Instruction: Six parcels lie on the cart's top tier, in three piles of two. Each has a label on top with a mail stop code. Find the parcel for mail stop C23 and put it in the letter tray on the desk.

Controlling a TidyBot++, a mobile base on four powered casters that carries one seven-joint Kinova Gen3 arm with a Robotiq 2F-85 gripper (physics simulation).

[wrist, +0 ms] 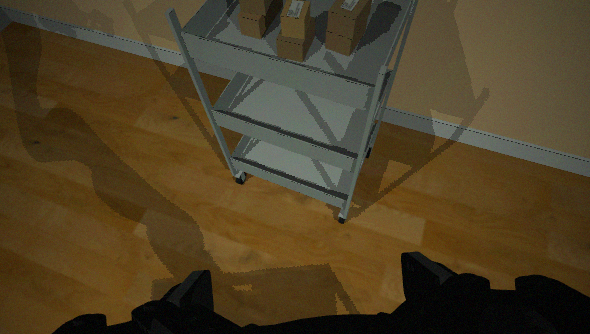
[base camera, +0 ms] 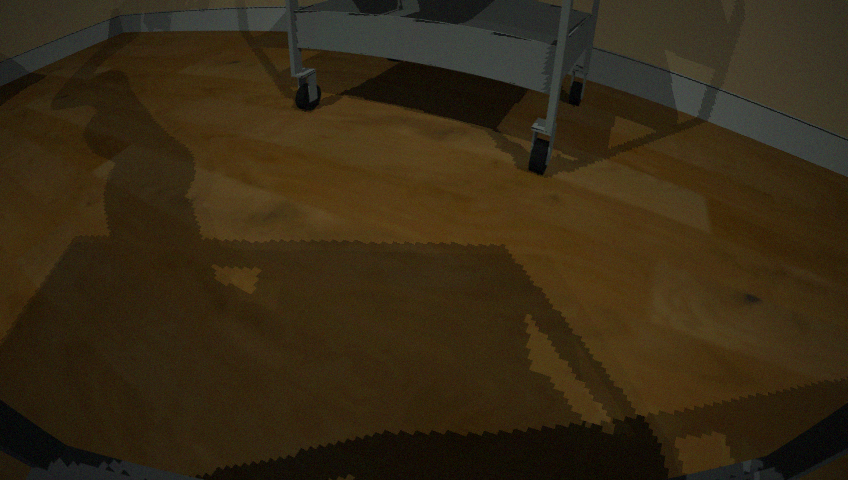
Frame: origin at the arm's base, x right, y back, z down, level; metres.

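Seen in the pictures: gripper, between the fingertips: (wrist: 307, 282).
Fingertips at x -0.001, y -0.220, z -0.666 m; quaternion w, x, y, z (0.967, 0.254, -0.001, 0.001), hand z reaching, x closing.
Observation:
Pixels of each thing's top centre, then the offset from my fingertips to it. "pt": a spot on its surface instead. Level surfaces: height alone.
- left pile, a spot on its surface: (wrist: 252, 25) pt dy -0.638, dx -0.064, dz +0.366 m
- middle pile's upper parcel, centre of its top: (wrist: 295, 8) dy -0.596, dx +0.033, dz +0.300 m
- right pile's upper parcel, a spot on its surface: (wrist: 347, 19) pt dy -0.557, dx +0.134, dz +0.306 m
- middle lower parcel, centre of its top: (wrist: 296, 28) dy -0.599, dx +0.032, dz +0.350 m
- right lower parcel, centre of its top: (wrist: 347, 21) dy -0.606, dx +0.146, dz +0.350 m
- wooden floor, height of its surface: dz +1.063 m
The grey cart (base camera: 428, 50) (wrist: 280, 57) stands by the wall. In the wrist view, three piles of brown parcels stand on its top tier at the upper edge. The left pile (wrist: 252, 25) is cut off by the frame. The middle pile's upper parcel (wrist: 295, 22) and the right pile's upper parcel (wrist: 347, 19) show white labels, too small to read. Below them are the middle lower parcel (wrist: 292, 47) and the right lower parcel (wrist: 340, 42). My gripper (wrist: 307, 282) is open and empty, back from the cart. The desk and letter tray do not show.
The cart's lower tiers (wrist: 290, 110) (wrist: 295, 160) hold no parcels. Its casters (base camera: 307, 95) (base camera: 539, 155) stand on the wooden floor (base camera: 386, 178). A wall with a pale baseboard (base camera: 773, 124) (wrist: 500, 137) runs behind the cart. Shadows of the arm and base lie across the floor.

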